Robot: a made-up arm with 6 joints. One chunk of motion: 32 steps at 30 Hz.
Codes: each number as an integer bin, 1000 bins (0 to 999) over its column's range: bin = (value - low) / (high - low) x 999, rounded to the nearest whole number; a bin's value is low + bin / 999 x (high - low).
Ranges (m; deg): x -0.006..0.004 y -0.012..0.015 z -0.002..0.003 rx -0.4..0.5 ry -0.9..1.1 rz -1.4..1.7
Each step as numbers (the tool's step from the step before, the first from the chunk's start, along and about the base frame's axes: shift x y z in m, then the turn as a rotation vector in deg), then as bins.
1 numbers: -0.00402 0.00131 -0.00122 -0.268 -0.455 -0.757
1 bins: 198 492 156 147 222 207
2 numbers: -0.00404 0.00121 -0.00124 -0.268 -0.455 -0.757
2 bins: 196 489 152 147 222 207
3 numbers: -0.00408 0.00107 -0.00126 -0.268 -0.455 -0.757
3 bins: 192 484 148 147 222 207
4 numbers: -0.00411 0.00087 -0.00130 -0.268 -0.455 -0.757
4 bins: 189 476 140 147 222 207
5 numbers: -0.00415 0.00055 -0.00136 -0.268 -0.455 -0.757
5 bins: 185 464 128 147 222 207
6 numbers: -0.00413 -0.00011 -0.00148 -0.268 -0.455 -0.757
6 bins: 187 440 104 147 222 207
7 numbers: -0.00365 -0.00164 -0.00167 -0.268 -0.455 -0.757
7 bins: 235 383 66 147 222 207
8 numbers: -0.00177 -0.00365 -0.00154 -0.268 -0.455 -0.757
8 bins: 423 309 92 147 222 207
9 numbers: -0.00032 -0.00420 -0.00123 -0.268 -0.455 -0.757
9 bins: 567 289 154 147 222 207
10 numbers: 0.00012 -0.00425 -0.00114 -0.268 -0.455 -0.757
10 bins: 611 287 172 147 222 207
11 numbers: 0.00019 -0.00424 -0.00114 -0.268 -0.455 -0.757
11 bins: 618 287 172 147 222 207
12 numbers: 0.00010 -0.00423 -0.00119 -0.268 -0.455 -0.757
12 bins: 609 287 162 147 222 207
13 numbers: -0.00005 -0.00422 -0.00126 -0.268 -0.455 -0.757
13 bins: 594 288 148 147 222 207
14 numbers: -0.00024 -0.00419 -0.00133 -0.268 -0.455 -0.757
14 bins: 575 289 134 147 222 207
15 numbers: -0.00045 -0.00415 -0.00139 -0.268 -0.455 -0.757
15 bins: 554 290 122 147 222 207
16 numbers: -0.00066 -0.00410 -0.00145 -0.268 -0.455 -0.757
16 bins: 533 292 110 147 222 207
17 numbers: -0.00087 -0.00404 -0.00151 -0.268 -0.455 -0.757
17 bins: 512 295 98 147 222 207
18 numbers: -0.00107 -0.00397 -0.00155 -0.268 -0.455 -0.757
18 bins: 493 297 90 147 222 207
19 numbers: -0.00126 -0.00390 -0.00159 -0.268 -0.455 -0.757
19 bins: 474 300 82 147 222 207
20 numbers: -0.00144 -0.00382 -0.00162 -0.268 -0.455 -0.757
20 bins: 456 303 76 147 222 207
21 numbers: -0.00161 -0.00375 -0.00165 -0.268 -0.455 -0.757
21 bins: 439 305 70 147 222 207
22 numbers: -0.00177 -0.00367 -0.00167 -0.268 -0.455 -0.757
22 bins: 423 308 66 147 222 207
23 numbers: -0.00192 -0.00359 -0.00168 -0.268 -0.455 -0.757
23 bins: 408 311 64 147 222 207
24 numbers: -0.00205 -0.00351 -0.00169 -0.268 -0.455 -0.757
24 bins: 395 314 62 147 222 207
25 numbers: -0.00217 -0.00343 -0.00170 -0.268 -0.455 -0.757
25 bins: 383 317 60 147 222 207
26 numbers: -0.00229 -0.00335 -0.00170 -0.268 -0.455 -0.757
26 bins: 371 320 60 147 222 207
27 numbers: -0.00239 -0.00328 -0.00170 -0.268 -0.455 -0.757
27 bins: 361 323 60 147 222 207
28 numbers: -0.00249 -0.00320 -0.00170 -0.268 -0.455 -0.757
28 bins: 351 326 60 147 222 207
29 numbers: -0.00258 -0.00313 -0.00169 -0.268 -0.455 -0.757
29 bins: 342 328 62 147 222 207
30 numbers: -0.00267 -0.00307 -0.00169 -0.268 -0.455 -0.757
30 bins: 333 330 62 147 222 207
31 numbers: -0.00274 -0.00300 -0.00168 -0.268 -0.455 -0.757
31 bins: 326 333 64 147 222 207
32 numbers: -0.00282 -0.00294 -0.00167 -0.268 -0.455 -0.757
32 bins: 318 335 66 147 222 207
